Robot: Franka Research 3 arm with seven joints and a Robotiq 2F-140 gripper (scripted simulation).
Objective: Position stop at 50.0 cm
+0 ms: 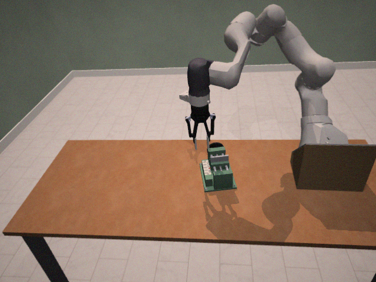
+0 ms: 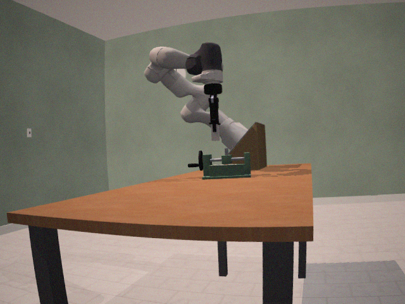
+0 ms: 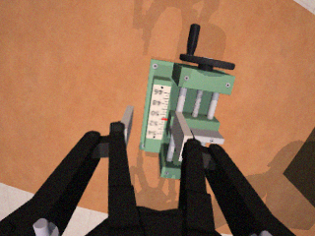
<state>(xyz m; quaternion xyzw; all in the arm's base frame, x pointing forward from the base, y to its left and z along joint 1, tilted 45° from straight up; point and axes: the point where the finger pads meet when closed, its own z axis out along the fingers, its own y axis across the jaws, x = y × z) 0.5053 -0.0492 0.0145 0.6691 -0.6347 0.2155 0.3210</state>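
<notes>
Right now the black handwheel is 5 cm behind my hand, 10 cm to the right of it and 13 cm below it. Round my hand: sliding stop block: 7 cm behind, 3 cm to the left, 10 cm below.
</notes>
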